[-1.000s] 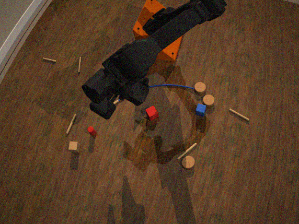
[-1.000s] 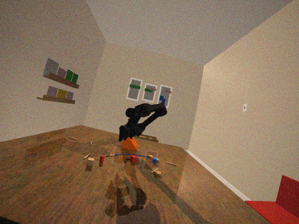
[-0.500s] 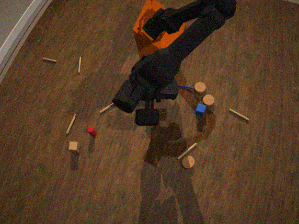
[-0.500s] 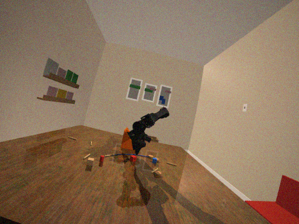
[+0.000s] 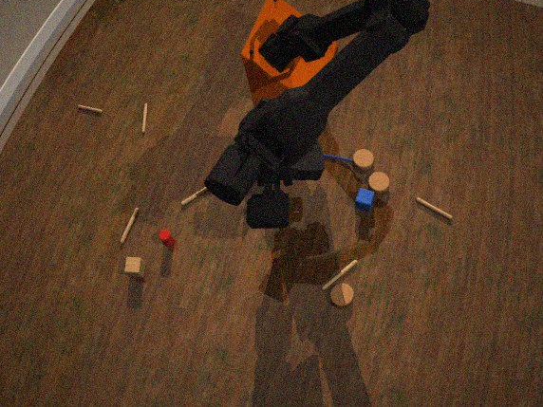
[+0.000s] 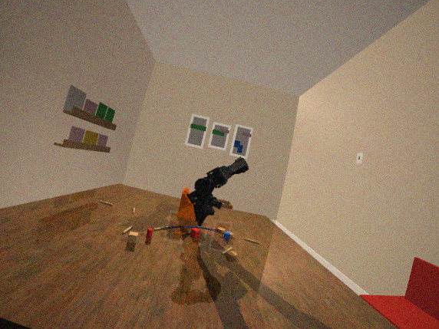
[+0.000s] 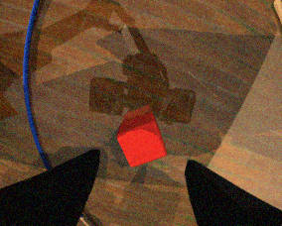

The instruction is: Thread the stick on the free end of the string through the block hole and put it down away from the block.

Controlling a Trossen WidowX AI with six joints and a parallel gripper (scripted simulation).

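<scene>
Right now my gripper tip is 4 cm above the red cube. Round my gripper tip: thin wooden stick: 15 cm to the right, 6 cm below, 1 cm ahead; blue cube: 14 cm to the left, 7 cm behind, 5 cm below; round wooden button: 15 cm behind, 11 cm to the left, 5 cm below.
</scene>
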